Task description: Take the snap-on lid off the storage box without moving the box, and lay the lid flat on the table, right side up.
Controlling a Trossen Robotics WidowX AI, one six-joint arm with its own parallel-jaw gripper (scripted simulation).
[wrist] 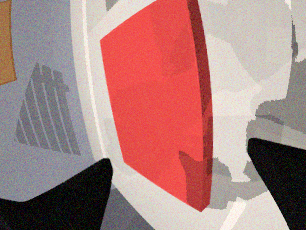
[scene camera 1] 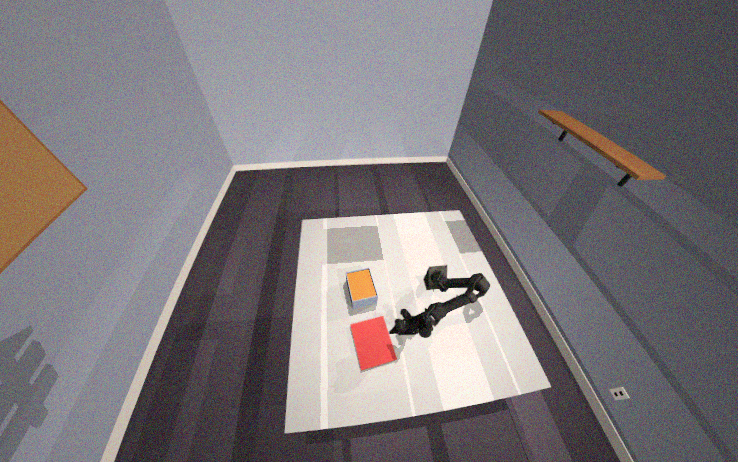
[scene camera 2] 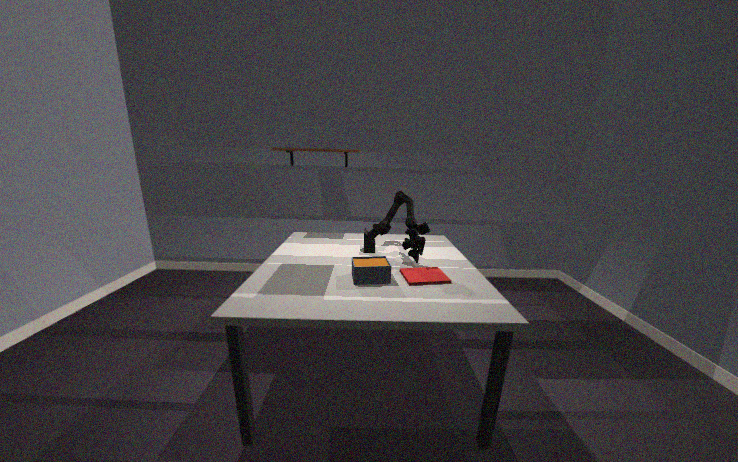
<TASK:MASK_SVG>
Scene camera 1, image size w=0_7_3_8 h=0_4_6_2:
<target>storage box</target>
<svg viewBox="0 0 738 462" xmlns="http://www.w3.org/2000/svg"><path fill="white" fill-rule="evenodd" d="M370 268L346 272L346 282L353 309L376 304L378 301L378 294Z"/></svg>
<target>red lid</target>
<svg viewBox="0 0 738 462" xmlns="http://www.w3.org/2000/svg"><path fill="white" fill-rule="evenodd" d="M383 316L350 324L361 370L397 360Z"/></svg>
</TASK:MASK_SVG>
